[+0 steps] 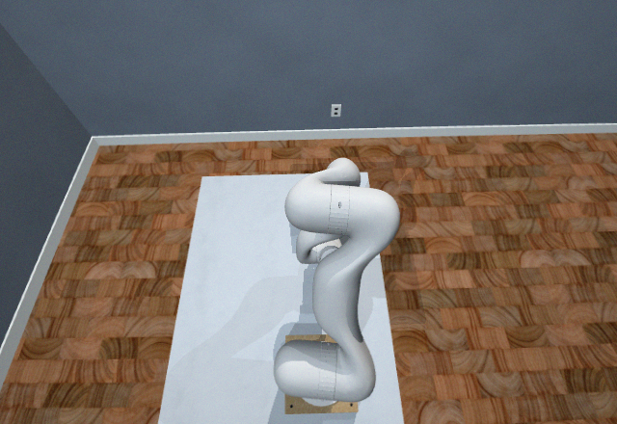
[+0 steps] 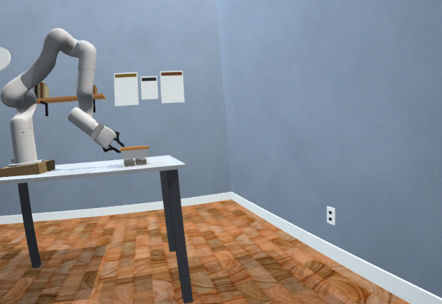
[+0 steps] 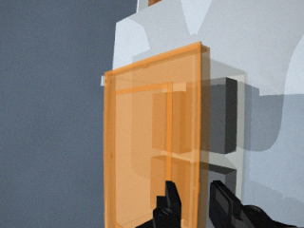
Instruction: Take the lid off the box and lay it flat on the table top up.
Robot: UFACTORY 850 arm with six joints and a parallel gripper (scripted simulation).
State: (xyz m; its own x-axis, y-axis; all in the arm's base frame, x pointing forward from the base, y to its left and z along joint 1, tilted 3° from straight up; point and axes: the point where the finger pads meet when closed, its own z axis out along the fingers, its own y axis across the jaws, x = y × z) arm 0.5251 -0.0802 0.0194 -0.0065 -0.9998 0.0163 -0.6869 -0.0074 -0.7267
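The lid lies 8 cm ahead of my hand, 1 cm to the right of it and 1 cm below it. Round my hand: box 8 cm ahead, 5 cm below, 1 cm to the right.
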